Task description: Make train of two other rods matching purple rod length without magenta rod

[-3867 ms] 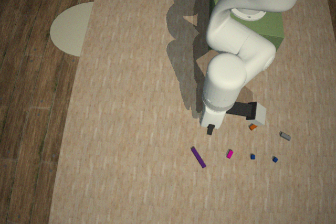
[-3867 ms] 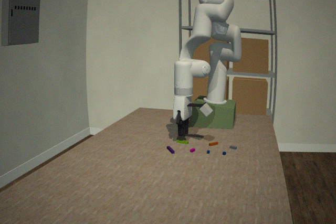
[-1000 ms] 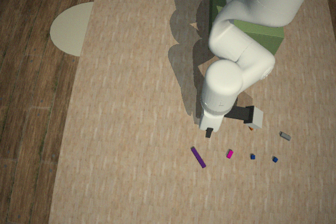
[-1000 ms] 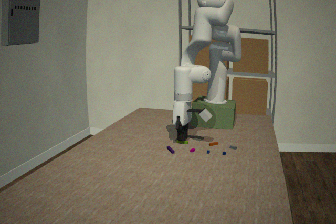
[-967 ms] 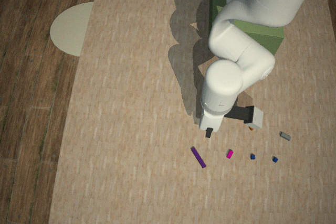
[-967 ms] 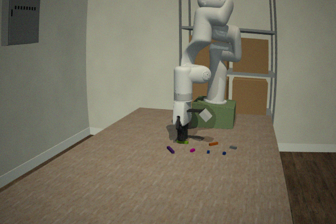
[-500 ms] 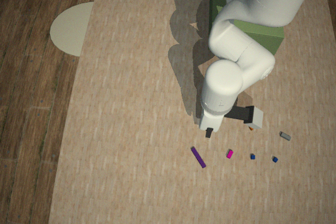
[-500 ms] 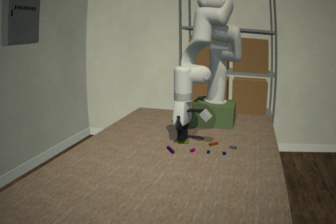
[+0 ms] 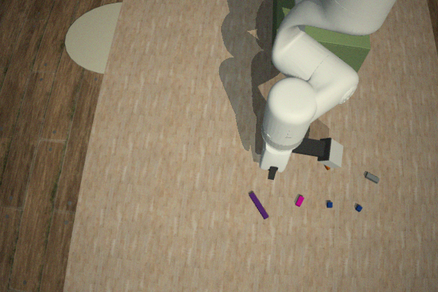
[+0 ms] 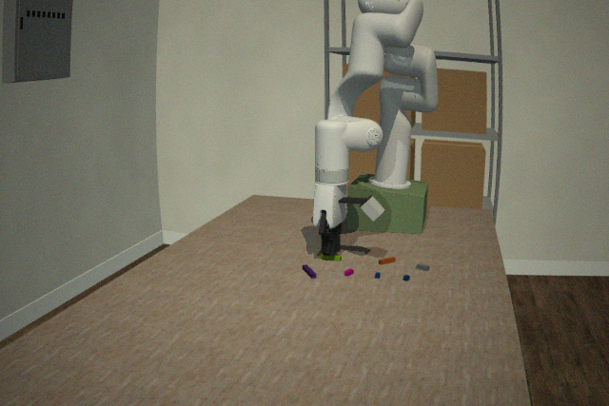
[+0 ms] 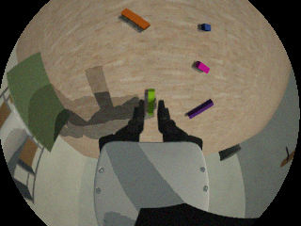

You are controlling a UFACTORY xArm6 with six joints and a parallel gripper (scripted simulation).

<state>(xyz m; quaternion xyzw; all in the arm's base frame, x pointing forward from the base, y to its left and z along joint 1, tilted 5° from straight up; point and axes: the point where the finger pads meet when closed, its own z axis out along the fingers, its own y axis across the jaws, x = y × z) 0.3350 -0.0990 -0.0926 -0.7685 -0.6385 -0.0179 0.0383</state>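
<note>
My gripper is now 30 mm above the lime rod. From my hand the other things lie so: purple rod (100 mm ahead, 30 mm to the right, 30 mm below); then magenta rod (90 mm ahead, 60 mm to the left, 30 mm below); then orange rod (130 mm to the left, 30 mm below).
</note>
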